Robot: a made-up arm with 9 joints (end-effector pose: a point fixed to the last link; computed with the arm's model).
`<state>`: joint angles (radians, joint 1 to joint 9).
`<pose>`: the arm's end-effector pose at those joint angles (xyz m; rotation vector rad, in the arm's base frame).
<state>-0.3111 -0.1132 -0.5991 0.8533 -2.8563 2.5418 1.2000 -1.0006 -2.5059</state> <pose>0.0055 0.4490 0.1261 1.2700 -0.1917 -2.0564</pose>
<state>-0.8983 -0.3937 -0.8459 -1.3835 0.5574 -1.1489 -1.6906 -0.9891 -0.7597</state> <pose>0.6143 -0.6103 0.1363 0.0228 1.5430 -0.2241</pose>
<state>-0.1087 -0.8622 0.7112 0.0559 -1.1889 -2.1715 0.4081 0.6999 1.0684</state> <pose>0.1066 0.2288 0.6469 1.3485 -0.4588 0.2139</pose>
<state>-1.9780 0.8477 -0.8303 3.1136 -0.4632 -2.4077 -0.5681 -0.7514 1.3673</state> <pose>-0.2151 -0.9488 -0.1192 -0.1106 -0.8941 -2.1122</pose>
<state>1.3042 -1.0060 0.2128 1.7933 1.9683 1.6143 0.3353 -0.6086 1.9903</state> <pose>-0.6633 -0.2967 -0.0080 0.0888 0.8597 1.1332</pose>
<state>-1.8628 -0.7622 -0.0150 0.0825 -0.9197 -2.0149 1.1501 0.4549 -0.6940</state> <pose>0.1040 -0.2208 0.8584 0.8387 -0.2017 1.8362</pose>
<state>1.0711 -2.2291 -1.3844 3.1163 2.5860 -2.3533 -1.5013 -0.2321 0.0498</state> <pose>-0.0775 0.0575 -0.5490 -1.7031 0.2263 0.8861</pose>
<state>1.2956 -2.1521 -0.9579 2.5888 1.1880 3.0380 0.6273 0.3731 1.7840</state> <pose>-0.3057 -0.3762 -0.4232 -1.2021 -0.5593 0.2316</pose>
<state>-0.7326 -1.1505 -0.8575 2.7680 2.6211 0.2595 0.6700 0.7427 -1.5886</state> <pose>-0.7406 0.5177 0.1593 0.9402 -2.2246 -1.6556</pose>
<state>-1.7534 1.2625 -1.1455 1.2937 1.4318 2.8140 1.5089 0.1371 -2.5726</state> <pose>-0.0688 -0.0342 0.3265 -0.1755 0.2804 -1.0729</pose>
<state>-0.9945 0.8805 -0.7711 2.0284 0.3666 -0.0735 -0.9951 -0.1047 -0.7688</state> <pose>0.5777 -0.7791 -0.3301 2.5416 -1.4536 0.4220</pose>
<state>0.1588 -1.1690 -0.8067 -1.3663 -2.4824 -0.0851 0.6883 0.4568 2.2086</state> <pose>-0.6154 0.6014 0.4777 0.4958 0.1569 0.3637</pose>
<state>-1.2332 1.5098 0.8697 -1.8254 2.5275 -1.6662 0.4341 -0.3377 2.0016</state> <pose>0.5899 0.0927 -0.2955 1.4894 0.2209 -1.9209</pose>
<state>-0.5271 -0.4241 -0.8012 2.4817 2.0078 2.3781 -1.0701 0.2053 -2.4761</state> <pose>-0.5085 0.3081 0.4801 0.8089 -1.2965 -0.9769</pose>
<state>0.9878 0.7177 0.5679 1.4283 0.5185 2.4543 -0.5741 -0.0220 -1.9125</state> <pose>-0.4505 0.4950 0.5485 -0.8032 -0.1112 1.4123</pose>
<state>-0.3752 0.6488 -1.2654 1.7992 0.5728 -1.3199 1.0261 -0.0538 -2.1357</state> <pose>0.2118 -0.5428 -0.2674 -0.4885 -2.6543 0.9757</pose>
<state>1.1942 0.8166 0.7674 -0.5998 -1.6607 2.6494 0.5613 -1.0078 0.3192</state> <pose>-0.1788 0.2041 0.3908 -1.9099 0.0123 -1.1644</pose>
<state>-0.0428 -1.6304 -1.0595 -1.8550 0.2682 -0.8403 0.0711 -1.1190 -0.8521</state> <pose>-0.2719 -0.1459 0.7218 0.1131 -1.4502 1.2335</pose>
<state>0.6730 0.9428 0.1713 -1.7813 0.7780 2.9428 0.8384 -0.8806 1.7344</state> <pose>-0.3421 0.5516 -0.4413 0.8631 0.7274 1.2756</pose>
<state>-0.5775 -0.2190 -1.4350 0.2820 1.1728 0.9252 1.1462 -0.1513 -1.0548</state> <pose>-0.3216 -0.1498 -0.2666 1.3772 -1.5953 -1.3174</pose>
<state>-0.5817 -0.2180 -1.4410 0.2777 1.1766 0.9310 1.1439 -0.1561 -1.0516</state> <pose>-0.3186 -0.1417 -0.2711 1.3817 -1.5999 -1.3329</pose>
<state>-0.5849 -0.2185 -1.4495 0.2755 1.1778 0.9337 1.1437 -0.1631 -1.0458</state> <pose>-0.3159 -0.1359 -0.2742 1.3838 -1.6026 -1.3460</pose>
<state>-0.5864 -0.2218 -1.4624 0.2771 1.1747 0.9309 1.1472 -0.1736 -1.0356</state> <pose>-0.3139 -0.1344 -0.2753 1.3822 -1.6024 -1.3544</pose>
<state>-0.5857 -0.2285 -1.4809 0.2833 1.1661 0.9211 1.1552 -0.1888 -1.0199</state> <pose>-0.3126 -0.1381 -0.2740 1.3759 -1.5984 -1.3569</pose>
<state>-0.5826 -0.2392 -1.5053 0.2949 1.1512 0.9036 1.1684 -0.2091 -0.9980</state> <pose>-0.3123 -0.1480 -0.2696 1.3633 -1.5913 -1.3520</pose>
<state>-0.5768 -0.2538 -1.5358 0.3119 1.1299 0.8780 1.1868 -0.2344 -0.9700</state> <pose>-0.3123 -0.1643 -0.2622 1.3451 -1.5814 -1.3385</pose>
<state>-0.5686 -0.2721 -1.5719 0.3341 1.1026 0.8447 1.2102 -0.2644 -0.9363</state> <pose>-0.3121 -0.1866 -0.2515 1.3213 -1.5706 -1.3159</pose>
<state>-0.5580 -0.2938 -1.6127 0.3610 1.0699 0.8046 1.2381 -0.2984 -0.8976</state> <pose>-0.3109 -0.2142 -0.2376 1.2924 -1.5606 -1.2838</pose>
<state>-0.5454 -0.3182 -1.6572 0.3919 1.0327 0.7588 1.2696 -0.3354 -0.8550</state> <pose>-0.3079 -0.2459 -0.2204 1.2597 -1.5529 -1.2424</pose>
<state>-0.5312 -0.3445 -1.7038 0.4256 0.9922 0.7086 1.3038 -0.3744 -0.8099</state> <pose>-0.3025 -0.2803 -0.2001 1.2246 -1.5489 -1.1923</pose>
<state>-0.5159 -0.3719 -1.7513 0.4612 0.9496 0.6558 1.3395 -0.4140 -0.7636</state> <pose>-0.2944 -0.3157 -0.1772 1.1887 -1.5495 -1.1351</pose>
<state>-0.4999 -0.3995 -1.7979 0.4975 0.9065 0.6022 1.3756 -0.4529 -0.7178</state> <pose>-0.2838 -0.3503 -0.1521 1.1537 -1.5545 -1.0725</pose>
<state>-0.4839 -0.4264 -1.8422 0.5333 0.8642 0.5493 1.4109 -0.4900 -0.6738</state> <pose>-0.2712 -0.3828 -0.1257 1.1208 -1.5632 -1.0071</pose>
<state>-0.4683 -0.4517 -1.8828 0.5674 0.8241 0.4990 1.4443 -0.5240 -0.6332</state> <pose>-0.2575 -0.4118 -0.0989 1.0913 -1.5744 -0.9414</pose>
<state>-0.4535 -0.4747 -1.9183 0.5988 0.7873 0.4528 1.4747 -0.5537 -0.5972</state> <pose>-0.2436 -0.4368 -0.0727 1.0657 -1.5865 -0.8780</pose>
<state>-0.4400 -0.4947 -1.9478 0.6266 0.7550 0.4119 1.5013 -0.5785 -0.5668</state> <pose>-0.2305 -0.4574 -0.0482 1.0444 -1.5978 -0.8195</pose>
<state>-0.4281 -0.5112 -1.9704 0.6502 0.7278 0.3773 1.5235 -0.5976 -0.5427</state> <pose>-0.2192 -0.4739 -0.0259 1.0271 -1.6069 -0.7680</pose>
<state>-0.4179 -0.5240 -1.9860 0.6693 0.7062 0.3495 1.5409 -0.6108 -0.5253</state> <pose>-0.2100 -0.4866 -0.0067 1.0137 -1.6126 -0.7248</pose>
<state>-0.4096 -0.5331 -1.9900 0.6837 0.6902 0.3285 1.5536 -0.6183 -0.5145</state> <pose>-0.2050 -0.4964 0.0114 0.9984 -1.6152 -0.6896</pose>
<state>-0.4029 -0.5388 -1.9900 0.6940 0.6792 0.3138 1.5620 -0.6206 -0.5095</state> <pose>-0.2015 -0.5035 0.0254 0.9883 -1.6138 -0.6632</pose>
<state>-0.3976 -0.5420 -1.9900 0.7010 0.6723 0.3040 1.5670 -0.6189 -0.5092</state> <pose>-0.1983 -0.5086 0.0344 0.9857 -1.6089 -0.6443</pose>
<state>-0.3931 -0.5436 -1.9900 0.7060 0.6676 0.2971 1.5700 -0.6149 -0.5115</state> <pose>-0.1952 -0.5125 0.0405 0.9873 -1.6020 -0.6299</pose>
